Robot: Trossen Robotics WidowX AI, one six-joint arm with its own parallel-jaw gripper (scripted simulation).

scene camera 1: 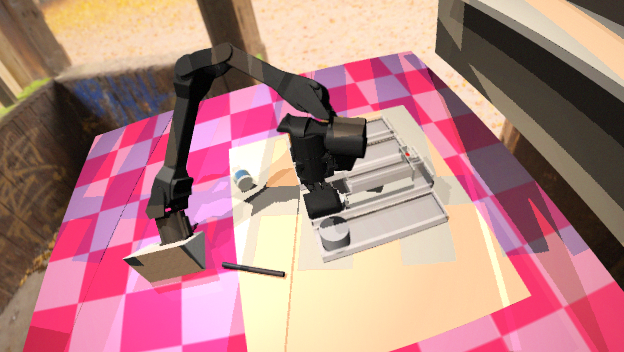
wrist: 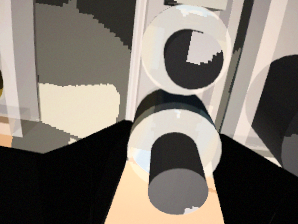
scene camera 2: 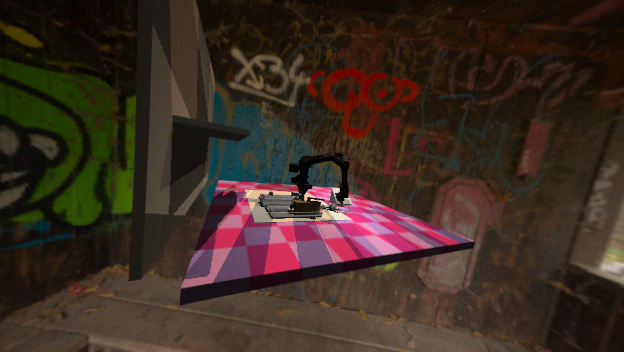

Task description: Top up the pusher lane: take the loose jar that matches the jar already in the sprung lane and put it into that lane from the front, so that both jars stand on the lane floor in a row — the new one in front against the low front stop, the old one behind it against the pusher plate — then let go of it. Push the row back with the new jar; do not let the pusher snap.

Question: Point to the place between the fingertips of my gripper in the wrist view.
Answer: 172,136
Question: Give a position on a grey lane rack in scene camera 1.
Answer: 384,171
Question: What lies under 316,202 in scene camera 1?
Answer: My gripper.
